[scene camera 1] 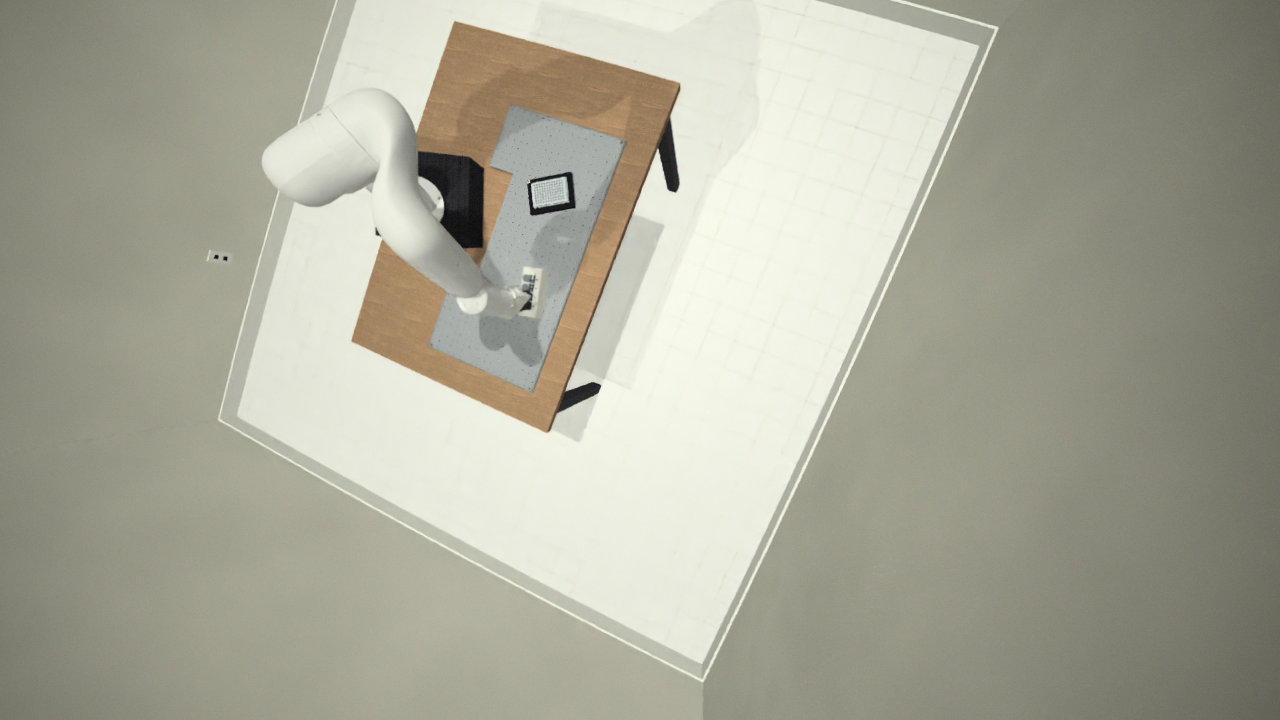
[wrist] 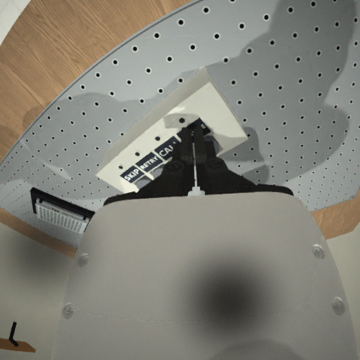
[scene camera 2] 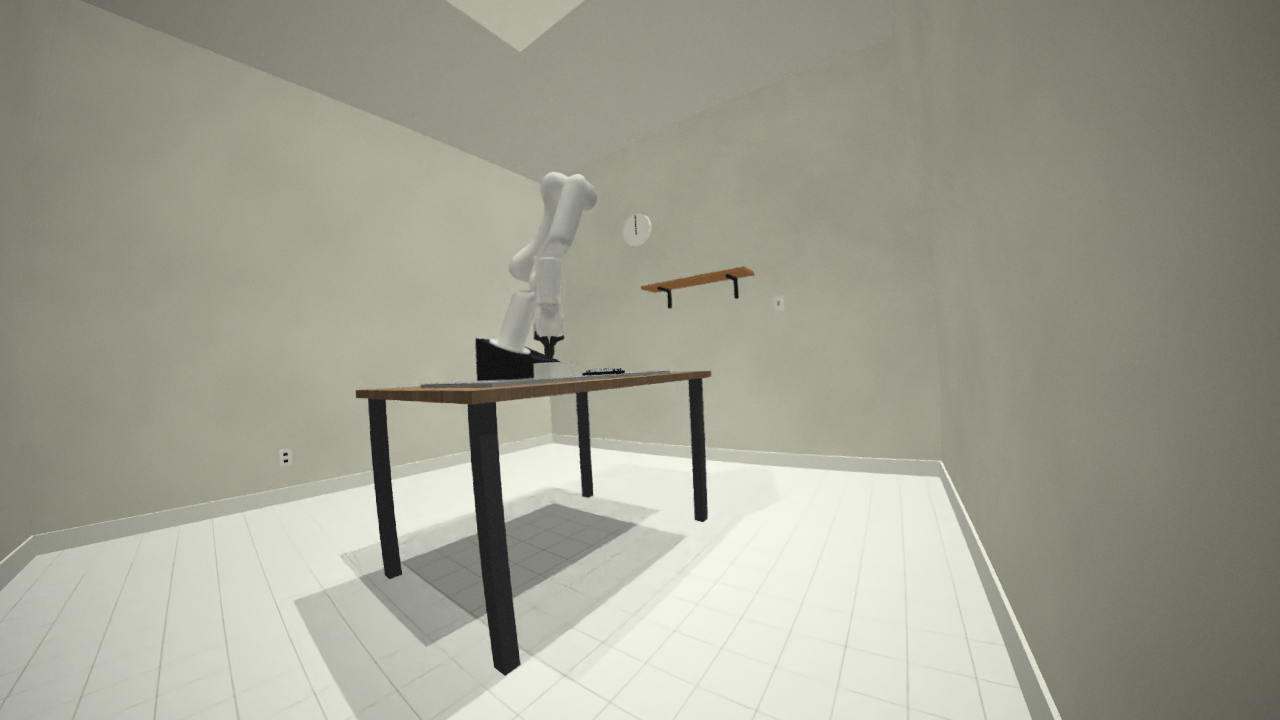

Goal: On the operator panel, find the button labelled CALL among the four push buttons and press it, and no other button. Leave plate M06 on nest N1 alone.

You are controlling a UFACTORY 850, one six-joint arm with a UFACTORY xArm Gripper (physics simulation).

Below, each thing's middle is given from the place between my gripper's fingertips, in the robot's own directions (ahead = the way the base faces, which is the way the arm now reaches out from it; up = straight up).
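Scene:
There is a pale plate (scene camera 1: 550,192) 37 cm to the left of my hand, 14 cm behind it and 5 cm below it. The cream operator panel (scene camera 1: 538,277) I find 4 cm below my hand, and it is also 4 cm to the left of the hand and 2 cm behind it.

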